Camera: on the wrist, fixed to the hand. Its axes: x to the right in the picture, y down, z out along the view.
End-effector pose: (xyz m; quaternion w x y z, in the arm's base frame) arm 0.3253 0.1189 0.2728 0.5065 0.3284 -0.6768 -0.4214
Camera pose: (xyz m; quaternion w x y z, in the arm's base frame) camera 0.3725 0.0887 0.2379 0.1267 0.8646 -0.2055 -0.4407
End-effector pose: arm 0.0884 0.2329 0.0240 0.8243 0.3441 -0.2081 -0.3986
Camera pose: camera 0.0943 0.2325 -0.0417 0.2590 0.6070 0.1889 -0.7272
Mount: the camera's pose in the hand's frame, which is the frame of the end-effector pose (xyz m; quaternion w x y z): -0.0007 -0.0453 -0.0480 0.6729 0.1846 0.2013 -0.6875
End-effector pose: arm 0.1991 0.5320 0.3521 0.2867 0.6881 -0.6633 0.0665
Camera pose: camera 0.2560 0.5538 0.3776 0.2451 0.9585 0.0967 0.1086
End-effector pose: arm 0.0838 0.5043 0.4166 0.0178 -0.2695 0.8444 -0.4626
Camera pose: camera 0.0909 0.5223 0.4797 0.4263 0.6655 -0.3011 0.5336
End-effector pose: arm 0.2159 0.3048 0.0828 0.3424 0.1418 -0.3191 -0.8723
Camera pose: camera 0.2158 0.3087 0.0169 0.3312 -0.5536 0.2093 0.7349
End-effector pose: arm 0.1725 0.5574 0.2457 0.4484 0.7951 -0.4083 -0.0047
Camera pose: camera 0.2192 0.6039 0.2417 0.2339 0.8994 0.3613 -0.0760
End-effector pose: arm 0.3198 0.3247 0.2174 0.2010 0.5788 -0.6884 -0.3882
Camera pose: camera 0.3839 0.3096 0.2124 0.0999 -0.9780 0.0965 0.1558
